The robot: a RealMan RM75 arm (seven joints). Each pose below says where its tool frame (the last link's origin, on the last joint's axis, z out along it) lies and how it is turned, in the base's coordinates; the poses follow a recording.
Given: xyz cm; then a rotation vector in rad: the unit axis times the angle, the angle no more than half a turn.
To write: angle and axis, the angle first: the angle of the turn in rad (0 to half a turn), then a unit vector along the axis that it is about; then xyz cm. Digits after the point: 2 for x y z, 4 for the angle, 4 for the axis.
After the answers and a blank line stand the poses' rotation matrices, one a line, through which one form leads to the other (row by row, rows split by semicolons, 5 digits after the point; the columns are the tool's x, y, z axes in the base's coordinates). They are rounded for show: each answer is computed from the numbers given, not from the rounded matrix.
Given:
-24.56, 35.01, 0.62, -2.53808, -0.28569, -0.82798
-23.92, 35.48, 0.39, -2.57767, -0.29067, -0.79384
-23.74, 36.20, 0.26, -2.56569, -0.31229, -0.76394
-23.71, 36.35, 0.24, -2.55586, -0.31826, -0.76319
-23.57, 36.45, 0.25, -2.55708, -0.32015, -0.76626
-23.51, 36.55, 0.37, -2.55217, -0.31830, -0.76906
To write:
2.6850, -0.9453, -0.1064, -0.3084, -24.56, 35.01, 0.62
2.7128, -0.9502, -0.1071, -0.2926, -23.92, 35.48, 0.39
2.6952, -0.9520, -0.1159, -0.2834, -23.74, 36.20, 0.26
2.6863, -0.9514, -0.1185, -0.2841, -23.71, 36.35, 0.24
2.6886, -0.9511, -0.1191, -0.2850, -23.57, 36.45, 0.25
2.6845, -0.9507, -0.1186, -0.2865, -23.51, 36.55, 0.37

0.79807 0.32683 0.50623; 0.05489 -0.87606 0.47907; 0.60006 -0.35454 -0.71709
0.81456 0.31609 0.48639; 0.07273 -0.88753 0.45498; 0.57550 -0.33523 -0.74594
0.82165 0.33218 0.46319; 0.08742 -0.87646 0.47348; 0.56325 -0.34854 -0.74918
0.82015 0.33889 0.46099; 0.08903 -0.87149 0.48227; 0.56518 -0.35449 -0.74492
0.81881 0.33984 0.46268; 0.09034 -0.87219 0.48075; 0.56692 -0.35184 -0.74485
0.81760 0.34033 0.46443; 0.08743 -0.87065 0.48407; 0.56910 -0.35517 -0.74160

